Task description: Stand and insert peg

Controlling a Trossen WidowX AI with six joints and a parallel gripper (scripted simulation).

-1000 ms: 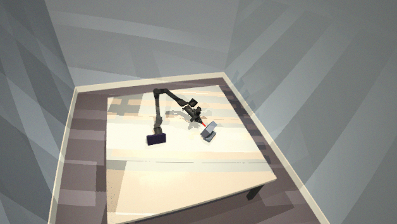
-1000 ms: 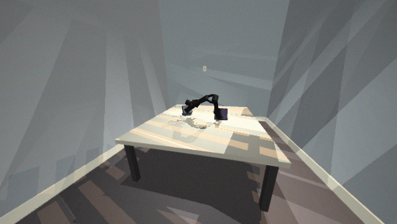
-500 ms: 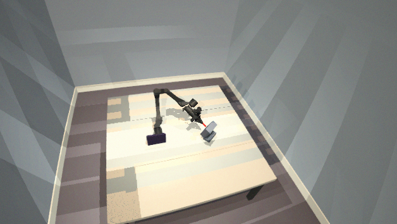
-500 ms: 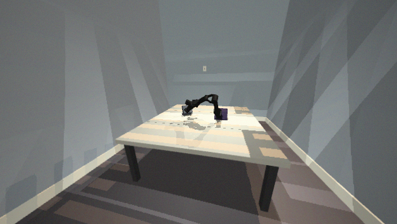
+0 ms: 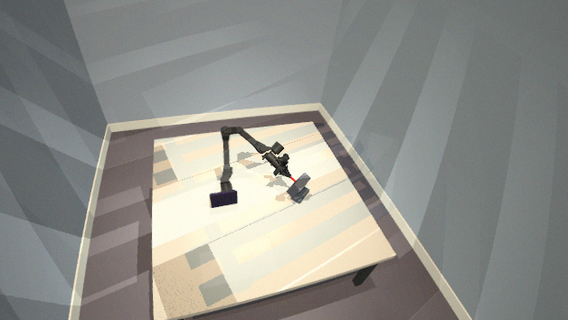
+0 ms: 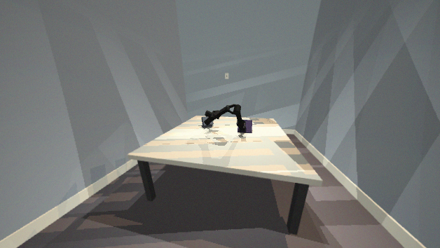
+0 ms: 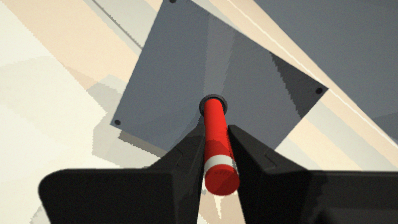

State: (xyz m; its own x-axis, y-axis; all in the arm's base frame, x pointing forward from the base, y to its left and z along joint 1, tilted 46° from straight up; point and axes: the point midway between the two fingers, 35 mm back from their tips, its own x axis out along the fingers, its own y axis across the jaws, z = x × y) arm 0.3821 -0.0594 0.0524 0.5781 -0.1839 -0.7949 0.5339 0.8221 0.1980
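Now: gripper tip 40 mm short of the sloped panel, 50 mm to the left of it and 30 mm above it. The rest, counted from my gripper tip: red peg: 10 mm behind, 10 mm to the left, 10 mm above.
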